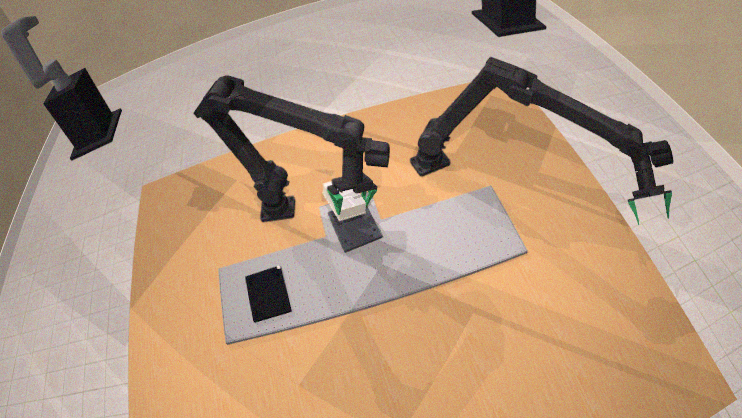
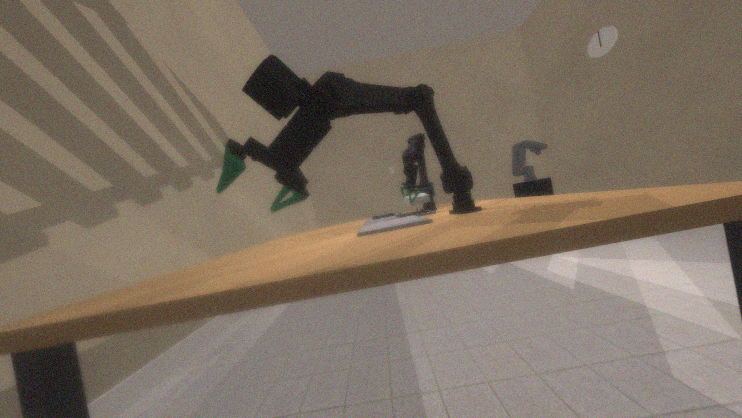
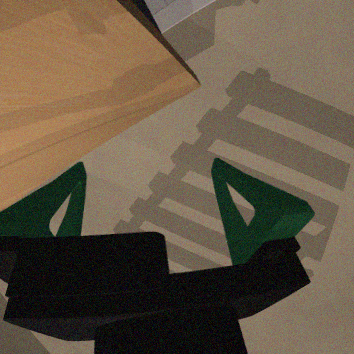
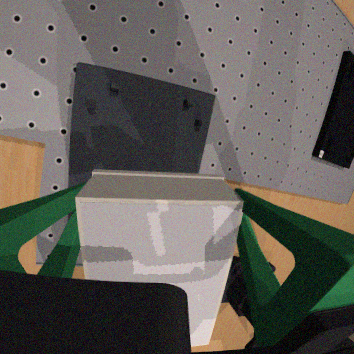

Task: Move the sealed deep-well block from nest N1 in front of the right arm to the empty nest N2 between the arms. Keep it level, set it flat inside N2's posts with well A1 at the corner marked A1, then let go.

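Frame: origin at the left arm's base, x right, y down, z ahead, level; metres.
Where they show: left gripper, fingertip midpoint: (image 1: 653, 221) (image 2: 247, 202) (image 3: 150, 165); right gripper, fingertip midpoint: (image 1: 351, 210) (image 2: 407, 201) (image 4: 162, 194); left arm's base, origin of the base link: (image 1: 430, 163) (image 2: 464, 212); right arm's base, origin of the base link: (image 1: 278, 210) (image 2: 430, 210) (image 4: 240, 277).
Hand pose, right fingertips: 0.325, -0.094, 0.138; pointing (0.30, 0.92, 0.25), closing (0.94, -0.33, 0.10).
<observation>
Each offset is from my right fingertips to the centre of the thing, as dx, dy, dz. Level surfaces: height alone.
The white sealed deep-well block {+0.003, -0.001, -0.056} (image 1: 352, 211) (image 2: 423, 197) (image 4: 160, 235) is in the air and looks roughly level. My right gripper (image 1: 353, 208) (image 4: 162, 194) is shut on its two sides. The block hangs above the rear part of a dark grey nest plate {+0.003, +0.070, -0.008} (image 1: 361, 237) (image 4: 142, 127) with small posts, between the arms, which looks like N2. The block and gripper hide the rear of that plate. The A1 marks cannot be made out. My left gripper (image 1: 653, 220) (image 2: 246, 200) (image 3: 150, 165) is open and empty, high up and far from the block.
A black plate {+0.328, +0.072, +0.103} (image 1: 268, 294) (image 4: 339, 112) with a small white corner mark lies in front of the right arm, perhaps N1. Both plates lie on a grey perforated board {dy +0.081} (image 1: 446, 228) (image 2: 395, 224) on the wooden table {dy +0.094} (image 1: 249, 379) (image 2: 311, 249) (image 3: 100, 90).
</observation>
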